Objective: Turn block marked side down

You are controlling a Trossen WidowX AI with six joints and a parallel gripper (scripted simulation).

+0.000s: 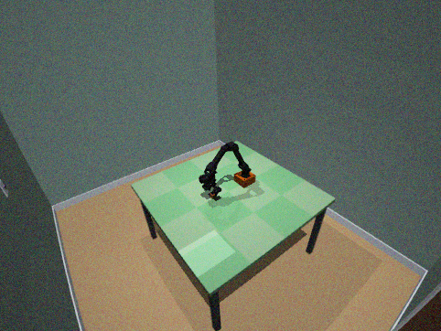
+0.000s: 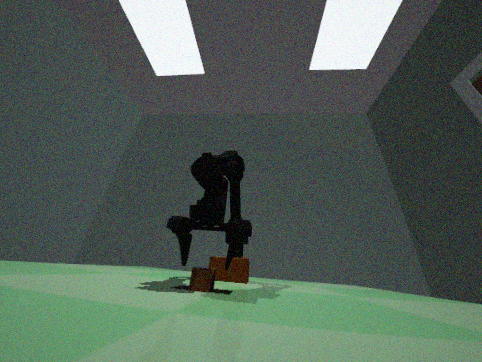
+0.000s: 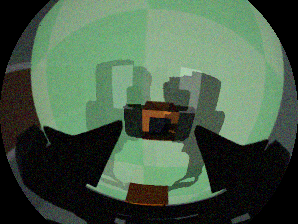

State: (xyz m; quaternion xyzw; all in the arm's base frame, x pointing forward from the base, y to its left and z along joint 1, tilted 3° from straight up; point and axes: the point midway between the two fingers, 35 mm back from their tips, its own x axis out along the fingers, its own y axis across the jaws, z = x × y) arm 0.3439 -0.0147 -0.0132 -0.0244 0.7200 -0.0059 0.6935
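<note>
My gripper tip is now 1 cm above the block.
</note>
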